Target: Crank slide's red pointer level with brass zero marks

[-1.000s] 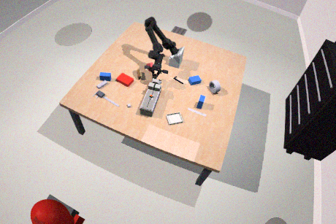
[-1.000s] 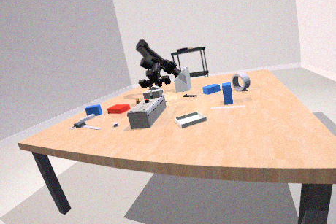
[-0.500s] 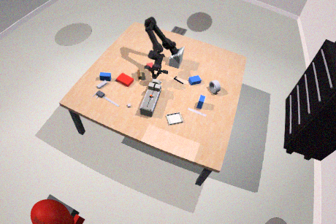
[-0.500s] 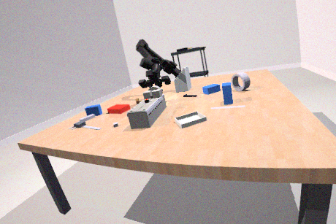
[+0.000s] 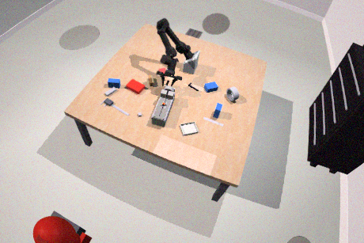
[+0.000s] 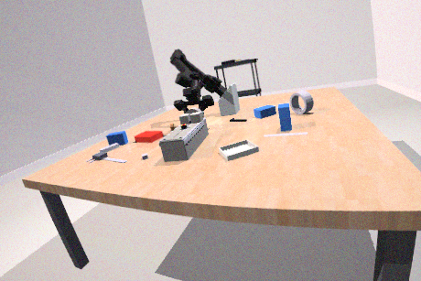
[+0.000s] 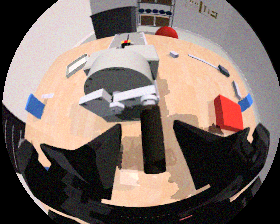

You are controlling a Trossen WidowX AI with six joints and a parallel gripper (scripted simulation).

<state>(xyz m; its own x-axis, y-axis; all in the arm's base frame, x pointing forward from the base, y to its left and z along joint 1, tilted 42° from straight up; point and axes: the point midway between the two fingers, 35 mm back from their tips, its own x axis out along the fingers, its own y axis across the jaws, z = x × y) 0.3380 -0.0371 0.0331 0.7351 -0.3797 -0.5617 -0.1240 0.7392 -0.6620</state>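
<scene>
The dark crank handle is 3 cm above my gripper tip and 2 cm behind it. The rest, counted from my gripper tip: red block (24 cm to the right, 6 cm below, 5 cm ahead); then white tray (27 cm to the left, 22 cm ahead, 7 cm below); then red pointer (16 cm ahead, 5 cm to the left, 1 cm above).
</scene>
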